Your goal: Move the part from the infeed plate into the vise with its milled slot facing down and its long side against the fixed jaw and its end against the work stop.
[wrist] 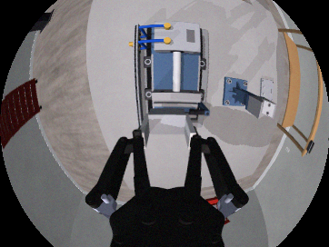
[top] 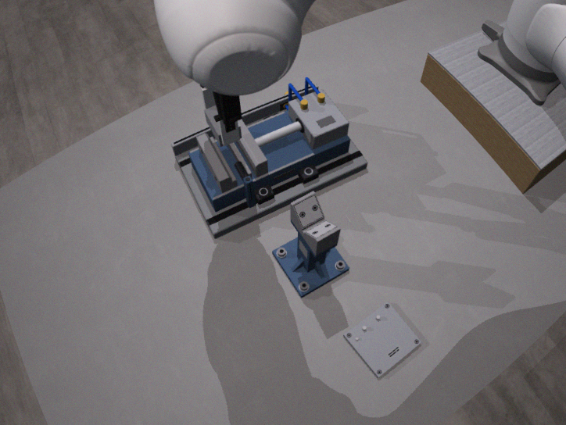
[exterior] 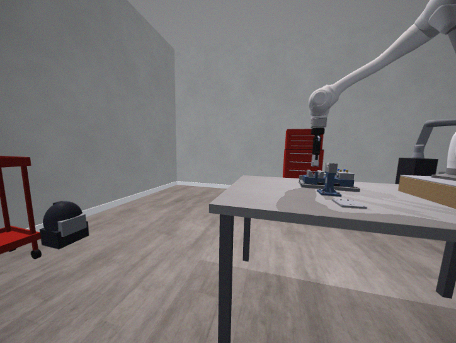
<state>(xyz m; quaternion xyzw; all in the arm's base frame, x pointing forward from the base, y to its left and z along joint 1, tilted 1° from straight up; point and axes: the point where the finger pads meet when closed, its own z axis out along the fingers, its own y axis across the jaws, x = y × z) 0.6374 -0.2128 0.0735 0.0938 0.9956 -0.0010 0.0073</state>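
Right now the part is 30 mm below my hand. From my hand the other things lie so: work stop (70 mm to the left, 70 mm below, 10 mm ahead); then moving jaw (80 mm below, 30 mm to the left, 30 mm behind); then fixed jaw (80 mm below, 30 mm ahead, 10 mm to the left).
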